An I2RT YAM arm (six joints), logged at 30 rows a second.
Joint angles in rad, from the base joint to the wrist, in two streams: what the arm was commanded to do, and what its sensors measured. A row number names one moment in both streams.
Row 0, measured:
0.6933, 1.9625, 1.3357, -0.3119, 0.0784, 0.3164
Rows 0 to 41, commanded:
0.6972, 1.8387, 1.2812, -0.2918, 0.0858, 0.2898
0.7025, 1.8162, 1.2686, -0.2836, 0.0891, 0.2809
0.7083, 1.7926, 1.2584, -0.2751, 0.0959, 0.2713
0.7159, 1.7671, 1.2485, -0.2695, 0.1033, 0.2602
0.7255, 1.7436, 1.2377, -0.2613, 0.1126, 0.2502
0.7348, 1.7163, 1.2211, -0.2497, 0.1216, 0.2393
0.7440, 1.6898, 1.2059, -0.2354, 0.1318, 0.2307
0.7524, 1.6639, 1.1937, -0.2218, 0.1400, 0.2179
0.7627, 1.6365, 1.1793, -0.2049, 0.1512, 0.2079
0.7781, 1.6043, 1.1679, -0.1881, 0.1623, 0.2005
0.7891, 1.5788, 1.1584, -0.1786, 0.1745, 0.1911
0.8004, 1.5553, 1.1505, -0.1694, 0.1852, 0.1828
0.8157, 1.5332, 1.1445, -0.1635, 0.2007, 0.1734
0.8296, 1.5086, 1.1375, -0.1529, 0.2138, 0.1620
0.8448, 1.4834, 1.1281, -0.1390, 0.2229, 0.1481
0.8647, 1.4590, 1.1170, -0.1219, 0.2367, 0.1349
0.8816, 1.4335, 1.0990, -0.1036, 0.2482, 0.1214
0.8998, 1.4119, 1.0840, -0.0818, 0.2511, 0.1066
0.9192, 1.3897, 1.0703, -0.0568, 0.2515, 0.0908
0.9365, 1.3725, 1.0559, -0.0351, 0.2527, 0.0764
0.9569, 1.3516, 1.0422, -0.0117, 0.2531, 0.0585
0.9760, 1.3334, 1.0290, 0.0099, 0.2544, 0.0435
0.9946, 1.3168, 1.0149, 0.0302, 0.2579, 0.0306
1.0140, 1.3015, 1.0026, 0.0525, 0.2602, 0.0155
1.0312, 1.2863, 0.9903, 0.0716, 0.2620, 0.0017
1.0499, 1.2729, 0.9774, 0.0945, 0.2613, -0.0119
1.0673, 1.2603, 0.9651, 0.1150, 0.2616, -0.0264
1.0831, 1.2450, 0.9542, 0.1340, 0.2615, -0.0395
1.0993, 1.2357, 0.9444, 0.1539, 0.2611, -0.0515
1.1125, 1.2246, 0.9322, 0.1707, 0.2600, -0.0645
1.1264, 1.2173, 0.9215, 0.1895, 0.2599, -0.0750
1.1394, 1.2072, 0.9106, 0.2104, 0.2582, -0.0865
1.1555, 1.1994, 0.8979, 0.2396, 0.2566, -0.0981
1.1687, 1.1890, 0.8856, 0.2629, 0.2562, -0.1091
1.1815, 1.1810, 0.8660, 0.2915, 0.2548, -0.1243
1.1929, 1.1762, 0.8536, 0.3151, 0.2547, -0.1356
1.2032, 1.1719, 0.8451, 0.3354, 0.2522, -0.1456
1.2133, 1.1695, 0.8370, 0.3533, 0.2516, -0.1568
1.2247, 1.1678, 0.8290, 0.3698, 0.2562, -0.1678
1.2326, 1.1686, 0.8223, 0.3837, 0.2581, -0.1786
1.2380, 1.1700, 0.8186, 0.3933, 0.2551, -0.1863
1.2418, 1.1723, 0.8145, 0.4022, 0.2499, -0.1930
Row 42, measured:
1.2110, 1.1877, 0.8379, 0.2893, 0.2371, -0.1246
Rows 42 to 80, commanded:
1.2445, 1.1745, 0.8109, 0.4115, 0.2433, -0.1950
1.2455, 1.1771, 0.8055, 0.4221, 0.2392, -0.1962
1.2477, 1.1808, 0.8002, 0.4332, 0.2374, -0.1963
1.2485, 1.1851, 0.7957, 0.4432, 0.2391, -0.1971
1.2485, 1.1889, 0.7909, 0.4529, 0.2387, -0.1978
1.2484, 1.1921, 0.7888, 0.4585, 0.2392, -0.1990
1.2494, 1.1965, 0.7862, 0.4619, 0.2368, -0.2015
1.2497, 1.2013, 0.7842, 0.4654, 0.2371, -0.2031
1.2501, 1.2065, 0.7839, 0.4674, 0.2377, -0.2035
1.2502, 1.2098, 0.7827, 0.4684, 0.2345, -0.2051
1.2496, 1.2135, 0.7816, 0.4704, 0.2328, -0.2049
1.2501, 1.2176, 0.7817, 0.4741, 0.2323, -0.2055
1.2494, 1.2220, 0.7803, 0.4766, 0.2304, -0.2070
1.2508, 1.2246, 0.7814, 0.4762, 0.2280, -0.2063
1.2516, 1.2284, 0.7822, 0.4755, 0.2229, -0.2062
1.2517, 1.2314, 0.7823, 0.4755, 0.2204, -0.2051
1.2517, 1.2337, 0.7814, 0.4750, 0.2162, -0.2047
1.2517, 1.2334, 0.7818, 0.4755, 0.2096, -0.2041
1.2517, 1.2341, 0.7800, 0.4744, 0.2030, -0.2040
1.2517, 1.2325, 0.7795, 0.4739, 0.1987, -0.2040
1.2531, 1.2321, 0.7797, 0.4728, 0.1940, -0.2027
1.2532, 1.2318, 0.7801, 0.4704, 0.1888, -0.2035
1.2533, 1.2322, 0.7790, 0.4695, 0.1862, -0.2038
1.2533, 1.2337, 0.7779, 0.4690, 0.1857, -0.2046
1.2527, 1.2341, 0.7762, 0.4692, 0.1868, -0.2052
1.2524, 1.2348, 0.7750, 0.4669, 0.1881, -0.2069
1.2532, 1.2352, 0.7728, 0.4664, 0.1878, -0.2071
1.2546, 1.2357, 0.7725, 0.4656, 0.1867, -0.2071
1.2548, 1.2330, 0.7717, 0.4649, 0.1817, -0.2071
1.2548, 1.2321, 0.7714, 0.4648, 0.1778, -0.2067
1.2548, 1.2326, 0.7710, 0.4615, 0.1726, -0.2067
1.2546, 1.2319, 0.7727, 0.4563, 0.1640, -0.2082
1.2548, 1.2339, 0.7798, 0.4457, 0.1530, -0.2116
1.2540, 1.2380, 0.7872, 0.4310, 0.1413, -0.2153
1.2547, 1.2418, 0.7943, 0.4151, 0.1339, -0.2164
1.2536, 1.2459, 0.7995, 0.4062, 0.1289, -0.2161
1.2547, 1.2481, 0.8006, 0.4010, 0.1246, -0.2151
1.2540, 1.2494, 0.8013, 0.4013, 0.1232, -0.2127
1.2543, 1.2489, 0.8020, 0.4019, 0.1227, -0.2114
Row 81, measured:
1.2369, 1.2293, 0.7933, 0.4507, 0.1833, -0.2111
